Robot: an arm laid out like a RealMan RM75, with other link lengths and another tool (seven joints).
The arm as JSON. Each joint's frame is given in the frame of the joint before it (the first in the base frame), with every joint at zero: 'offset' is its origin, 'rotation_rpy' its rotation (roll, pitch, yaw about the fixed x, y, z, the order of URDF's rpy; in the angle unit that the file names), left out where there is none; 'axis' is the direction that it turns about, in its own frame. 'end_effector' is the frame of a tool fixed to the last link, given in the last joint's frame.
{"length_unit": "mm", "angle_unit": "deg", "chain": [
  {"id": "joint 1", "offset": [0.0, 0.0, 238.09], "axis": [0.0, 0.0, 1.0]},
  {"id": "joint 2", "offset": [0.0, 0.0, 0.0], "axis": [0.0, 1.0, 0.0]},
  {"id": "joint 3", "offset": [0.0, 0.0, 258.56], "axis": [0.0, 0.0, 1.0]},
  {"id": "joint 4", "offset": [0.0, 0.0, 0.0], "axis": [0.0, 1.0, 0.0]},
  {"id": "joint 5", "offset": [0.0, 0.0, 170.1], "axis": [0.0, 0.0, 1.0]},
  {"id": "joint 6", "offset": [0.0, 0.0, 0.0], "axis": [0.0, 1.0, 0.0]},
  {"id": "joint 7", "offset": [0.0, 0.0, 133.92], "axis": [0.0, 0.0, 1.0]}
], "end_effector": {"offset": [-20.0, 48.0, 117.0], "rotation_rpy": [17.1, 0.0, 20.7]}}
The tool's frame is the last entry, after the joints.
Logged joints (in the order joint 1, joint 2, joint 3, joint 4, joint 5, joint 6, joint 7), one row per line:
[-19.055, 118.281, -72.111, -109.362, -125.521, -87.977, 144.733]
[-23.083, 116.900, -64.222, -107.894, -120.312, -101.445, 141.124]
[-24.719, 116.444, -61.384, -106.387, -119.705, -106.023, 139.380]
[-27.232, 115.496, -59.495, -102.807, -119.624, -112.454, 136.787]
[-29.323, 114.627, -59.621, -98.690, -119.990, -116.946, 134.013]
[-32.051, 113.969, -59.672, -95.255, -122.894, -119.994, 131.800]
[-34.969, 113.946, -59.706, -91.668, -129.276, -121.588, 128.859]
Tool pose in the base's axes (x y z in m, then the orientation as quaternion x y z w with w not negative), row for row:
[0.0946, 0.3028, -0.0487, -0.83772, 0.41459, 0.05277, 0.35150]
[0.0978, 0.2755, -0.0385, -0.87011, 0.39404, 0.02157, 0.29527]
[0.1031, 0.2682, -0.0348, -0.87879, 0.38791, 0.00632, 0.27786]
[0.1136, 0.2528, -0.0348, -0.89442, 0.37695, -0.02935, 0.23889]
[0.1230, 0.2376, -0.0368, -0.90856, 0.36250, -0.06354, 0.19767]
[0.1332, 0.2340, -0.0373, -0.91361, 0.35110, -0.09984, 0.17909]
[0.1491, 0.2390, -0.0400, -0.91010, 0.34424, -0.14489, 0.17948]
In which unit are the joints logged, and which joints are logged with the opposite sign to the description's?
The joints are logged in degrees. Opposite sign: joint 1.
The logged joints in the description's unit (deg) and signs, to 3 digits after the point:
[19.055, 118.281, -72.111, -109.362, -125.521, -87.977, 144.733]
[23.083, 116.900, -64.222, -107.894, -120.312, -101.445, 141.124]
[24.719, 116.444, -61.384, -106.387, -119.705, -106.023, 139.380]
[27.232, 115.496, -59.495, -102.807, -119.624, -112.454, 136.787]
[29.323, 114.627, -59.621, -98.690, -119.990, -116.946, 134.013]
[32.051, 113.969, -59.672, -95.255, -122.894, -119.994, 131.800]
[34.969, 113.946, -59.706, -91.668, -129.276, -121.588, 128.859]

